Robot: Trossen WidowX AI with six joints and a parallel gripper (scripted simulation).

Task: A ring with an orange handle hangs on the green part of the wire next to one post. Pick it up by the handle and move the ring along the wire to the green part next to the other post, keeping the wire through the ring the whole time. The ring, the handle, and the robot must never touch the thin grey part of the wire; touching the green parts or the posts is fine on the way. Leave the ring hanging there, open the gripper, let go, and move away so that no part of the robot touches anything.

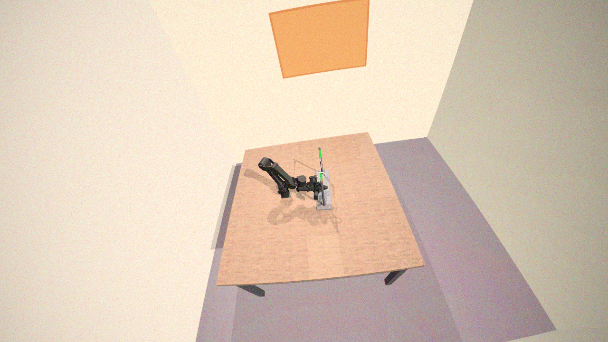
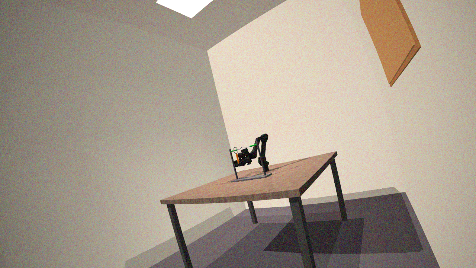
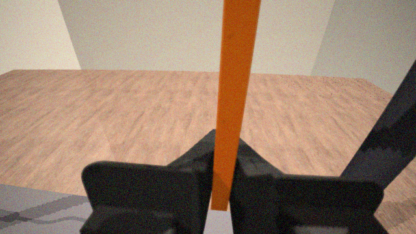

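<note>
Right now my gripper tip is 9 cm below the ring with orange handle and 4 cm past it.
</note>
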